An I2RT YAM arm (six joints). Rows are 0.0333 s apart.
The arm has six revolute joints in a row. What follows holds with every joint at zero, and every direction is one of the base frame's.
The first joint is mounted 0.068 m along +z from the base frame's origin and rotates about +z.
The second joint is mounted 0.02 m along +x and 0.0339 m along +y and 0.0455 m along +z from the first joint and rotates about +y.
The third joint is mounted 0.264 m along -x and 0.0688 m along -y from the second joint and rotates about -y.
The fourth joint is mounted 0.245 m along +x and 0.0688 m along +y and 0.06 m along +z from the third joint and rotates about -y.
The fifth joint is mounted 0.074 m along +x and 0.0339 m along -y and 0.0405 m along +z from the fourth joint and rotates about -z.
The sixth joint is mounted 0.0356 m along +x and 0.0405 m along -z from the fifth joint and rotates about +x.
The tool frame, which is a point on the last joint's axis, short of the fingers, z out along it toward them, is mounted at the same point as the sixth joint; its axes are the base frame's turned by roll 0, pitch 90 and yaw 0 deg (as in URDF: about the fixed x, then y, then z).
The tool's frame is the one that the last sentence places.
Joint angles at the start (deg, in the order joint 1, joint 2, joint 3, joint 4, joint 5, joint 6):
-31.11 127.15 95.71 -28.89 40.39 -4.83
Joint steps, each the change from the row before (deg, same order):
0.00 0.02 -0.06 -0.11 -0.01 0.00
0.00 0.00 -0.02 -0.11 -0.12 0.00
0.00 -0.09 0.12 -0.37 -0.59 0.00
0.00 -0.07 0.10 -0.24 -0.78 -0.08
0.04 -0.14 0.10 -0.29 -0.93 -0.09
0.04 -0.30 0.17 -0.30 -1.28 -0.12
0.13 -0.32 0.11 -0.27 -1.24 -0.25
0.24 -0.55 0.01 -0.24 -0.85 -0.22
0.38 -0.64 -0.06 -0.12 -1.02 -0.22
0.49 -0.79 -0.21 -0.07 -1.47 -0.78
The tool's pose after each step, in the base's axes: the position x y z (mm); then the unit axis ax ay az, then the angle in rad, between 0 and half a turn. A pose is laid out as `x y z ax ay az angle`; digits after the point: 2 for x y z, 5 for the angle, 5 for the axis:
390.05 -262.32 158.90 0.29413 0.87068 -0.39422 2.89260
389.90 -262.17 158.66 0.29363 0.87136 -0.39308 2.89387
389.89 -261.83 159.45 0.29247 0.87381 -0.38848 2.89262
390.09 -261.52 160.03 0.29068 0.87693 -0.38276 2.88929
390.42 -260.80 161.07 0.28836 0.88064 -0.37594 2.88449
390.92 -259.99 163.60 0.28586 0.88519 -0.36705 2.87420
391.68 -258.47 166.04 0.28160 0.89006 -0.35845 2.86455
392.36 -256.09 169.92 0.27758 0.89353 -0.35291 2.85396
393.60 -252.61 174.20 0.27248 0.89769 -0.34627 2.83921
395.00 -247.93 178.78 0.26132 0.90454 -0.33694 2.82350

